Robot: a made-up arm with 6 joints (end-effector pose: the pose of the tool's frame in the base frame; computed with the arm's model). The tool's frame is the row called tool.
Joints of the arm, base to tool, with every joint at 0 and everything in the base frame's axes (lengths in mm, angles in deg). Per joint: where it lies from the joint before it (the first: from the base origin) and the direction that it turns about. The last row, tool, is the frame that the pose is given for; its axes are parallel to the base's.
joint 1: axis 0 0 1 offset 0.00 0.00 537.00
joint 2: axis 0 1 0 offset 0.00 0.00 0.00
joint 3: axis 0 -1 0 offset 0.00 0.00 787.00
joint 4: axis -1 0 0 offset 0.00 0.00 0.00
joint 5: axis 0 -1 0 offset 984.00 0.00 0.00
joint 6: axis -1 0 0 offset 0.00 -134.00 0.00
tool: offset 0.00 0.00 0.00
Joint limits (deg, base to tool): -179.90..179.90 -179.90..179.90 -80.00..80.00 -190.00..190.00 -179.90..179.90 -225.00..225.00
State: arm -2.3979 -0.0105 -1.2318 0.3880 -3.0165 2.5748
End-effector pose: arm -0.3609 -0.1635 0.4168 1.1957 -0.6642 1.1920
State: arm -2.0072 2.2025 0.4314 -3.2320 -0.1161 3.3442
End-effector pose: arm -0.0698 -0.4653 -0.8945 1.5157 1.0918 -1.3924
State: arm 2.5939 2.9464 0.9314 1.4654 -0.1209 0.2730
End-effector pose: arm 0.1353 -0.0660 -1.1808 1.6004 0.6350 -1.1020
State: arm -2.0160 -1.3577 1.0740 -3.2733 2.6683 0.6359
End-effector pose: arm 0.7775 1.3209 1.3314 1.6291 -2.1871 -1.0576
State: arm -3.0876 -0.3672 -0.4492 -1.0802 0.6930 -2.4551
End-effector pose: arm -0.6909 0.0259 1.0731 -0.6939 -2.6594 0.5043
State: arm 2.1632 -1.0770 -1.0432 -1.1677 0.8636 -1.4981
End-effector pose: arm -0.1209 0.2738 0.8201 2.4199 1.8027 0.6875
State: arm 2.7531 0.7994 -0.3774 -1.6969 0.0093 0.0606
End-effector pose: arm -0.7646 0.2947 0.1260 -0.6092 1.6046 1.1574
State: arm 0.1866 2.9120 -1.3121 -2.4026 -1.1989 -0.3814
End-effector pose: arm -0.2177 0.0597 0.6820 0.0171 0.0801 2.6487
